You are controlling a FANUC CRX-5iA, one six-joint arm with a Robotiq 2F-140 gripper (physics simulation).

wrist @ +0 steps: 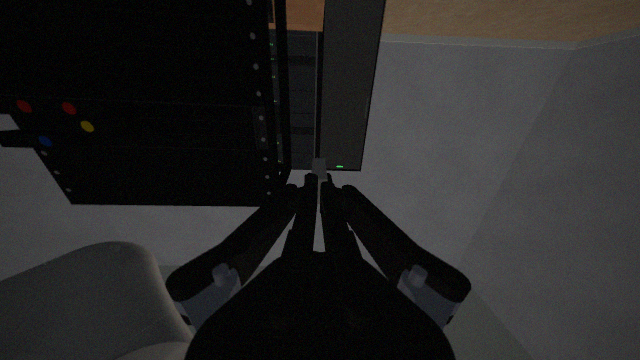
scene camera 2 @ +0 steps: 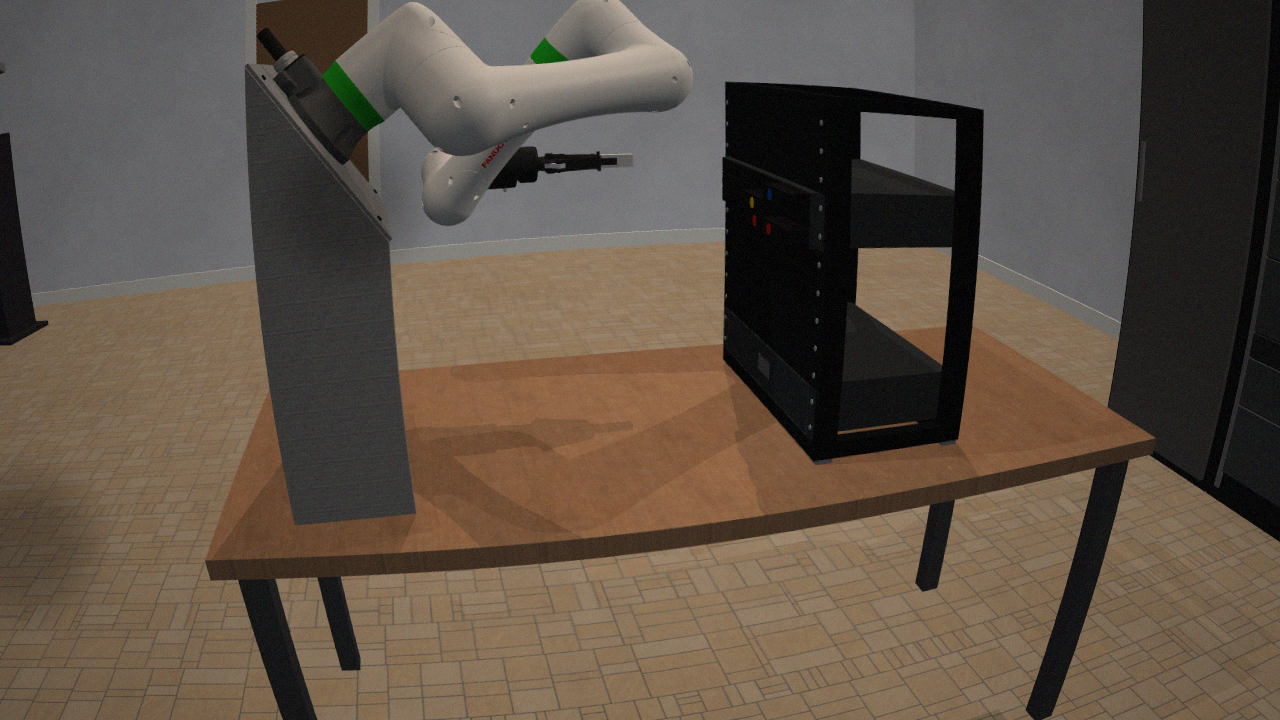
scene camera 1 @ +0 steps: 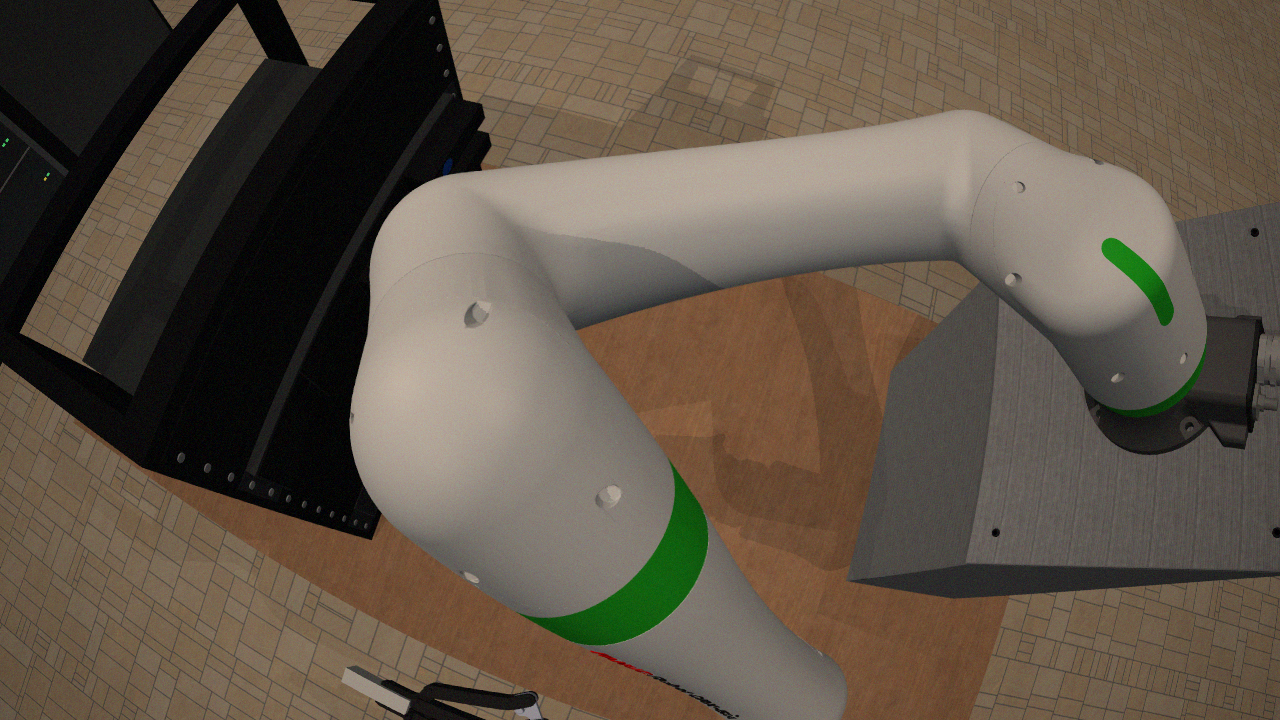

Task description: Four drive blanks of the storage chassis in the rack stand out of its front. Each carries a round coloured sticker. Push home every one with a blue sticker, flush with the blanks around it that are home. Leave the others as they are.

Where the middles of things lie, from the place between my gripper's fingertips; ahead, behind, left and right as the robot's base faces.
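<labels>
Black rack (scene camera 1: 229, 353): my hand 280 mm to the left of it, 360 mm short of it, 120 mm above it.
</labels>
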